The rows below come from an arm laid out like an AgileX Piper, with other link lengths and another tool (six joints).
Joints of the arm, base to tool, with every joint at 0 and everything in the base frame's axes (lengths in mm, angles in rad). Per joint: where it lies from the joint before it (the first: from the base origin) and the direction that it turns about. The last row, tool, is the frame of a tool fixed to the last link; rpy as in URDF.
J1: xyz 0 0 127.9 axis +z
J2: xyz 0 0 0 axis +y
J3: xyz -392.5 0 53.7 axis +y
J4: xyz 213.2 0 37.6 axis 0.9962 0 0.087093
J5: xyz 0 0 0 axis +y
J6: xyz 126 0 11 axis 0.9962 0 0.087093
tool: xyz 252.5 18 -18.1 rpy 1.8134 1.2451 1.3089
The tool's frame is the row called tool.
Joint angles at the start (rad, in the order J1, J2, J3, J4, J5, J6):
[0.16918 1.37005 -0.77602 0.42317 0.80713 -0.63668]
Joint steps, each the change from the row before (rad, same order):
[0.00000 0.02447 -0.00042 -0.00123 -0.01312 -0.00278]
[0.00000 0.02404 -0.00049 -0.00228 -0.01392 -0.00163]
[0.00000 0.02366 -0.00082 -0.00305 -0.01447 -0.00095]
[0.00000 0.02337 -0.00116 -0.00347 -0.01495 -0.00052]
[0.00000 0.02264 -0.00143 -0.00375 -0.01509 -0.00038]
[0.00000 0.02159 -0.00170 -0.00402 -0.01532 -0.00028]
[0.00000 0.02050 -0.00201 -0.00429 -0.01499 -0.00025]
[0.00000 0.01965 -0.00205 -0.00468 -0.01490 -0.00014]
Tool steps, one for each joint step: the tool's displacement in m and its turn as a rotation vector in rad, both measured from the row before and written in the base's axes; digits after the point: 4 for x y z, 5 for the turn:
[0.0039 -0.0011 -0.0054 -0.00635 0.01034 -0.00152]
[0.0041 -0.0014 -0.0055 -0.00700 0.00933 -0.00220]
[0.0043 -0.0016 -0.0055 -0.00746 0.00821 -0.00245]
[0.0046 -0.0017 -0.0055 -0.00768 0.00719 -0.00261]
[0.0047 -0.0018 -0.0054 -0.00775 0.00606 -0.00244]
[0.0048 -0.0018 -0.0052 -0.00776 0.00451 -0.00227]
[0.0048 -0.0018 -0.0050 -0.00771 0.00339 -0.00185]
[0.0048 -0.0019 -0.0049 -0.00783 0.00255 -0.00151]

